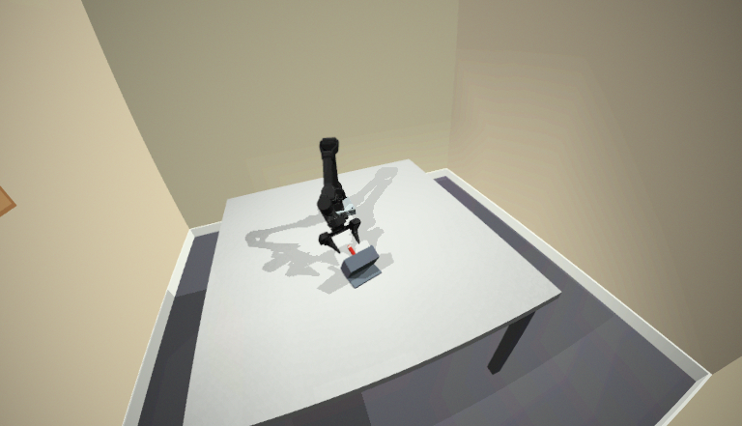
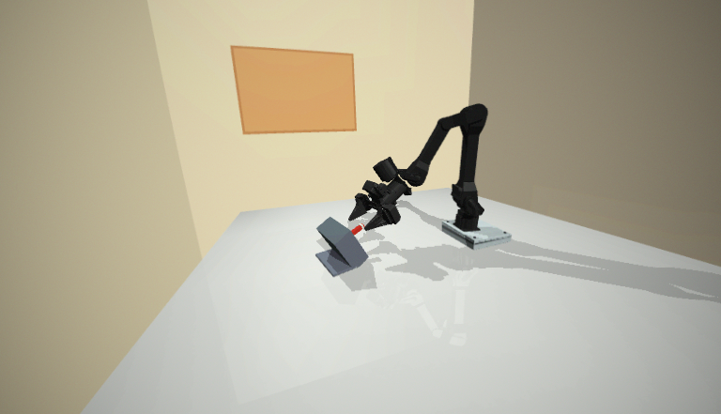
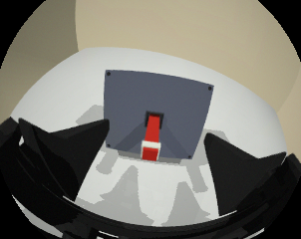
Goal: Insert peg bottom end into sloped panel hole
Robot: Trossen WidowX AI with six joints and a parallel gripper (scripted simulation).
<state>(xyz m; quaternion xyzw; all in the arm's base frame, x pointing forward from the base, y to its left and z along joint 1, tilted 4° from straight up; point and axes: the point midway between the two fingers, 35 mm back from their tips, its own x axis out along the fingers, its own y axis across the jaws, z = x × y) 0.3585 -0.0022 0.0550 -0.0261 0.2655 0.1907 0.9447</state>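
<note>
My gripper tip is 10 mm above the red peg. Also, from my gripper tip: grey sloped panel: 50 mm ahead, 40 mm below, 20 mm to the left.
</note>
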